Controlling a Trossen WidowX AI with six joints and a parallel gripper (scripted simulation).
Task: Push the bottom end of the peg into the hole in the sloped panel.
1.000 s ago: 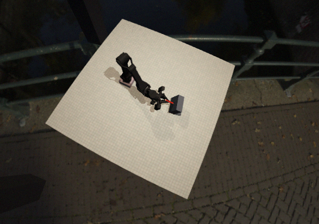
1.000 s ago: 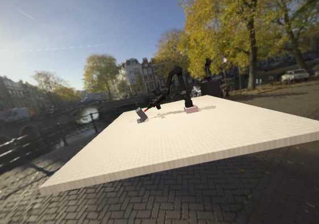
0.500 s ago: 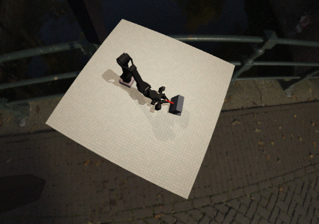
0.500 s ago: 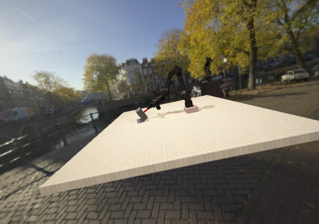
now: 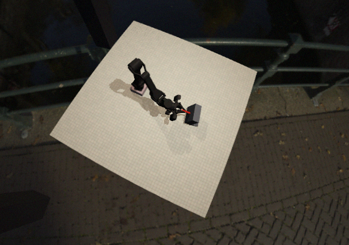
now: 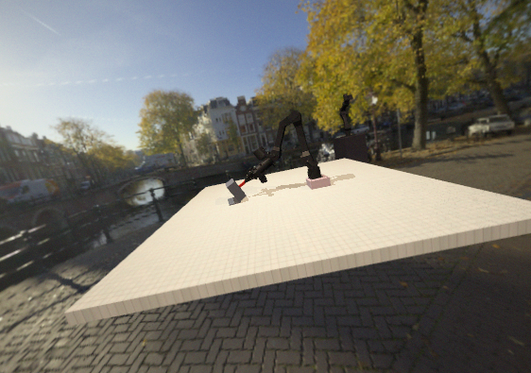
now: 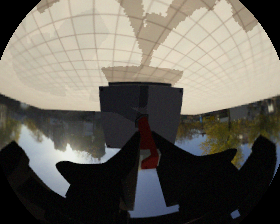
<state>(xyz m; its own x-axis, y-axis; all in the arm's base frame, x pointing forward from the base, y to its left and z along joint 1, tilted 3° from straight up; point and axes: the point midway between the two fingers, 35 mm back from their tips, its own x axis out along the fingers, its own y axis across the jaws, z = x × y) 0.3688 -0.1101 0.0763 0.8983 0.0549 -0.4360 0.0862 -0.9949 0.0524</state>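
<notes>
Right now the red peg is 2 cm behind my gripper tip and 1 cm above it. From my gripper tip the other things lie so: sloped grey panel 6 cm ahead, 3 cm below, 1 cm to the left.
</notes>
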